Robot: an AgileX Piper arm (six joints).
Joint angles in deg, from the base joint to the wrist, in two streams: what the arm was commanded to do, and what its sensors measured. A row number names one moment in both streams.
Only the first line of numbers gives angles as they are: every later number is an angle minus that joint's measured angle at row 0.
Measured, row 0: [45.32, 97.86, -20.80, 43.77, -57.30, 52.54]
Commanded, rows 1 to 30: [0.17, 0.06, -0.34, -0.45, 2.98, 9.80]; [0.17, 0.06, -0.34, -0.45, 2.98, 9.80]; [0.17, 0.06, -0.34, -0.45, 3.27, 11.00]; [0.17, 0.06, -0.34, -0.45, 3.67, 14.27]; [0.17, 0.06, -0.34, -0.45, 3.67, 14.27]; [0.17, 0.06, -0.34, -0.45, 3.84, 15.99]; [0.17, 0.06, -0.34, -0.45, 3.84, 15.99]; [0.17, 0.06, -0.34, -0.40, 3.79, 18.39]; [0.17, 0.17, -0.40, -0.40, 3.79, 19.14]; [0.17, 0.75, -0.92, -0.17, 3.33, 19.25]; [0.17, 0.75, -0.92, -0.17, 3.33, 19.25]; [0.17, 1.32, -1.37, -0.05, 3.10, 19.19]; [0.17, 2.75, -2.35, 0.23, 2.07, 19.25]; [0.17, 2.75, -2.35, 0.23, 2.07, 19.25]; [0.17, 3.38, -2.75, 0.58, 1.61, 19.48]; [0.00, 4.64, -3.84, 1.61, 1.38, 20.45]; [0.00, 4.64, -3.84, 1.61, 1.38, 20.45]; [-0.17, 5.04, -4.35, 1.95, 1.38, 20.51]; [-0.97, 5.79, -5.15, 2.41, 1.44, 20.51]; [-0.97, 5.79, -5.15, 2.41, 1.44, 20.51]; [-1.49, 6.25, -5.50, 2.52, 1.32, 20.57]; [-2.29, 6.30, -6.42, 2.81, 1.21, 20.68]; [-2.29, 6.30, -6.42, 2.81, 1.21, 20.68]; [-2.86, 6.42, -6.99, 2.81, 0.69, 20.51]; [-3.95, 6.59, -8.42, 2.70, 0.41, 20.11]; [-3.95, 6.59, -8.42, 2.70, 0.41, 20.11]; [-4.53, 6.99, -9.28, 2.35, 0.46, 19.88]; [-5.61, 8.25, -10.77, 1.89, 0.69, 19.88]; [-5.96, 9.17, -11.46, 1.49, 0.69, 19.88]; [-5.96, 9.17, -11.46, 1.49, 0.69, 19.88]
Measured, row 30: [-4.81, 7.51, -9.51, 2.58, 0.92, 19.94]
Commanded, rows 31 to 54: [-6.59, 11.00, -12.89, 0.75, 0.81, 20.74]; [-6.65, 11.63, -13.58, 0.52, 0.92, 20.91]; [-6.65, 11.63, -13.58, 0.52, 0.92, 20.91]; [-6.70, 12.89, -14.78, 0.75, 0.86, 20.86]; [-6.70, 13.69, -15.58, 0.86, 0.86, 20.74]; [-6.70, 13.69, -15.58, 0.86, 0.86, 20.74]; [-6.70, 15.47, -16.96, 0.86, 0.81, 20.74]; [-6.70, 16.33, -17.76, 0.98, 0.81, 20.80]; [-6.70, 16.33, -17.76, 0.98, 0.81, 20.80]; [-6.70, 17.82, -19.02, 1.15, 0.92, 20.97]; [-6.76, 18.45, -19.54, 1.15, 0.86, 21.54]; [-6.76, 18.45, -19.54, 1.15, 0.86, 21.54]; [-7.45, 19.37, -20.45, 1.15, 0.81, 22.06]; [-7.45, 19.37, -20.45, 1.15, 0.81, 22.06]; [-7.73, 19.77, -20.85, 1.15, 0.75, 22.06]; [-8.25, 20.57, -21.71, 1.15, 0.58, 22.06]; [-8.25, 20.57, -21.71, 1.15, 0.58, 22.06]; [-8.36, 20.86, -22.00, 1.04, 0.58, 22.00]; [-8.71, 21.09, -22.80, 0.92, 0.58, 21.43]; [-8.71, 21.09, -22.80, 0.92, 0.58, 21.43]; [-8.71, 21.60, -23.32, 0.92, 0.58, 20.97]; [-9.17, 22.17, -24.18, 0.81, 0.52, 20.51]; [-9.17, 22.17, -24.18, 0.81, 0.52, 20.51]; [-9.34, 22.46, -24.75, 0.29, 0.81, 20.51]
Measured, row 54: [-8.71, 21.77, -23.32, 1.49, 1.04, 21.31]
